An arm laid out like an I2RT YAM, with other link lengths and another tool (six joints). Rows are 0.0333 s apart.
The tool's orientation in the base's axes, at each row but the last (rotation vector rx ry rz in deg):
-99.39, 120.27, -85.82
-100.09, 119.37, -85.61
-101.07, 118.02, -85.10
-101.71, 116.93, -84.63
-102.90, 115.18, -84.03
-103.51, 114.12, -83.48
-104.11, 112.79, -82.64
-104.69, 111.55, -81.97
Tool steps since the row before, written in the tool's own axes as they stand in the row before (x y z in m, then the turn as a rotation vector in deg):
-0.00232, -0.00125, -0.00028, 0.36, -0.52, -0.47
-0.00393, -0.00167, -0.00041, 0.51, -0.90, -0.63
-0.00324, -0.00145, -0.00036, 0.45, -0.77, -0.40
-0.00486, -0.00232, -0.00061, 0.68, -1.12, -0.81
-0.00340, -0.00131, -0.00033, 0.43, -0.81, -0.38
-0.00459, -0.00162, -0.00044, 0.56, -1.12, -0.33
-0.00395, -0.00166, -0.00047, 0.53, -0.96, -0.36
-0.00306, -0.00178, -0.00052, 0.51, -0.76, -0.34
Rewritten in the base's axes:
0.00164, 0.00207, -0.00021, -0.02, 0.07, 0.79
0.00243, 0.00346, -0.00069, 0.12, 0.09, 1.20
0.00199, 0.00292, -0.00051, 0.18, -0.02, 0.96
0.00297, 0.00449, -0.00061, 0.11, 0.08, 1.53
0.00182, 0.00310, -0.00068, 0.23, -0.01, 0.97
0.00229, 0.00420, -0.00101, 0.44, -0.10, 1.21
0.00203, 0.00376, -0.00061, 0.32, -0.08, 1.11
0.00177, 0.00311, -0.00003, 0.19, -0.11, 0.95

